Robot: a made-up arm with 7 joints.
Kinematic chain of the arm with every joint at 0, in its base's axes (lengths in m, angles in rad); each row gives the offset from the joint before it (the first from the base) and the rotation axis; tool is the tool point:
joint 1: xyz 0 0 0 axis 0 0.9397 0.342
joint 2: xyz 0 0 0 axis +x
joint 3: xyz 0 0 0 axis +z
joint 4: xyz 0.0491 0 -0.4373 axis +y
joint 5: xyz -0.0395 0 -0.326 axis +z
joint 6: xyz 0 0 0 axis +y
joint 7: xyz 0 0 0 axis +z
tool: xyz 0 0 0
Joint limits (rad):
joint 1: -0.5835..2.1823
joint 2: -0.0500..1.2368
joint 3: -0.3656..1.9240
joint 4: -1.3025..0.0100
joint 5: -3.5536..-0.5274
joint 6: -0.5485..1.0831
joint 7: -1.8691..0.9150
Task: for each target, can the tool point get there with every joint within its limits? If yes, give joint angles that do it. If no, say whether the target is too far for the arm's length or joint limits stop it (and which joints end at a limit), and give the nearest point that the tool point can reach.
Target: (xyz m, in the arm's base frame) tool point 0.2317 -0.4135 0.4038
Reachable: no: joint limits stop it (at a limit: joint 1, joint 2, joint 3, joint 4) | nearest point -0.4591 -0.0795 0.4723 | short by 0.770 m
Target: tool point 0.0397 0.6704 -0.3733
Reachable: yes | joints 0.0191 0.9879 0.8503 -0.2055 -2.4380 0.3361 -0.8807
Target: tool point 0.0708 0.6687 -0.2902
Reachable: yes | joints 0.0175 0.8020 1.2704 -0.8542 -3.1984 0.7495 -0.4968
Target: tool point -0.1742 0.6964 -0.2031
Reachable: yes | joints 0.8162 1.1097 0.6052 -0.7222 -2.2868 0.5407 -0.6814
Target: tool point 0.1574 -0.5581 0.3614
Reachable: no: joint limits stop it (at a limit: joint 1, joint 2, joint 3, joint 4) | nearest point -0.5762 -0.4125 0.2827 | short by 0.752 m
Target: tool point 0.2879 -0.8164 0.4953
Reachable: no: too far | nearest point -0.5762 -0.4125 0.2827 | short by 0.977 m
